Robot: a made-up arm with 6 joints.
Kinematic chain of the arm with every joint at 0, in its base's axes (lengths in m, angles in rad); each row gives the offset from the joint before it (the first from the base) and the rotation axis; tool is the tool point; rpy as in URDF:
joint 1: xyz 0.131 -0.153 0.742 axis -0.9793 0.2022 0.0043
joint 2: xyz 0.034 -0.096 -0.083 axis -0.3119 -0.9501 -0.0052
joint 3: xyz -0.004 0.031 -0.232 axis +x
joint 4: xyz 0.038 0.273 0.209 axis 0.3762 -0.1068 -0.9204
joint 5: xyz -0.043 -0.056 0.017 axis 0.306 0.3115 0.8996
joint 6: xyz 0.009 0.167 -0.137 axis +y
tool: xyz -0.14 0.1 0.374 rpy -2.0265 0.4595 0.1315
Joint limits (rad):
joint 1: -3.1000..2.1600
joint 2: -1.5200..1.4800
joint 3: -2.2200..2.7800
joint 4: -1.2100..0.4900
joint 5: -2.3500..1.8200
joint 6: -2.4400..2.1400
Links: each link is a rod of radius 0.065 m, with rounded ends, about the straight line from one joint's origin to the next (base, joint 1, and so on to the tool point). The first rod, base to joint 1, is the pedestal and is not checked.
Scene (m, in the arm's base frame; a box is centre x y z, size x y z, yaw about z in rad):
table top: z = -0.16
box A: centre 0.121 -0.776 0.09 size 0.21 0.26 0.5 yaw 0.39
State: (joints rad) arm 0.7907 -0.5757 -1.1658 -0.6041 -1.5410 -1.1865
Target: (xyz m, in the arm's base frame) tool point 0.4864 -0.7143 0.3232
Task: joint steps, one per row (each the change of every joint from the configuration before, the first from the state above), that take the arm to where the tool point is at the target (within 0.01 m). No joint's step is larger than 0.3 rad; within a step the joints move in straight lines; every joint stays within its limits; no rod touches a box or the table.
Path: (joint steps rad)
1: -0.0349 0.2150 0.2704 0.0101 -0.2022 0.1588
2: -0.0349 0.2149 0.2703 0.0101 -0.2023 0.1588
3: -0.0350 0.2150 0.2704 0.0100 -0.2023 0.1588
4: -0.0349 0.2149 0.2703 0.0101 -0.2022 0.1588
5: -0.0058 0.0106 -0.2892 -0.1093 0.1423 -0.1653
6: -0.0057 0.0107 -0.2893 -0.1092 0.1422 -0.1653
7: -0.0058 0.0106 -0.2893 -0.1093 0.1423 -0.1653
8: -0.0058 0.0107 -0.2893 -0.1093 0.1423 -0.1653
9: -0.0058 0.0106 -0.2893 -0.1093 0.1423 -0.1653
10: 0.0485 -0.0395 0.0945 0.2144 -0.1051 0.0187
11: 0.0485 -0.0395 0.0944 0.2144 -0.1051 0.0186
12: 0.0485 -0.0396 0.0945 0.2144 -0.1051 0.0187

